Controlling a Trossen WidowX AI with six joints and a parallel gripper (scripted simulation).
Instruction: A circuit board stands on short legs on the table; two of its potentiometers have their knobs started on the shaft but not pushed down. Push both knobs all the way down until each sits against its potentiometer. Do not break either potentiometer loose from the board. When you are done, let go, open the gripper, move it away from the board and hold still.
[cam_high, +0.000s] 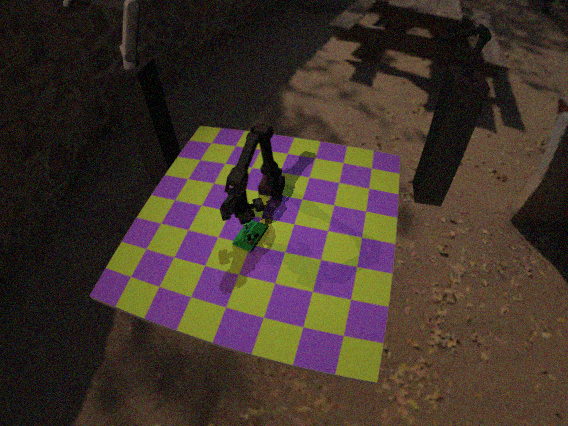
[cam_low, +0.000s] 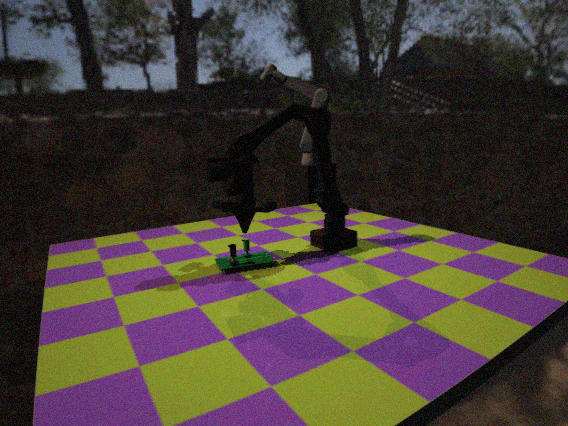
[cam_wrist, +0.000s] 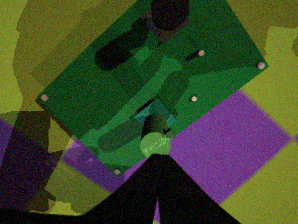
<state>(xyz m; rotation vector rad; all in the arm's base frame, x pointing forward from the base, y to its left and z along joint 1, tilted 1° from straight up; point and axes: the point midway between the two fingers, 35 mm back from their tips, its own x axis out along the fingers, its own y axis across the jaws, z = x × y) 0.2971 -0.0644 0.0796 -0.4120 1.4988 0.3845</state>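
The green knob is 3 cm below my gripper tip. From my gripper tip the other things lie so: dark knob: 6 cm ahead, 4 cm to the left, 3 cm below.
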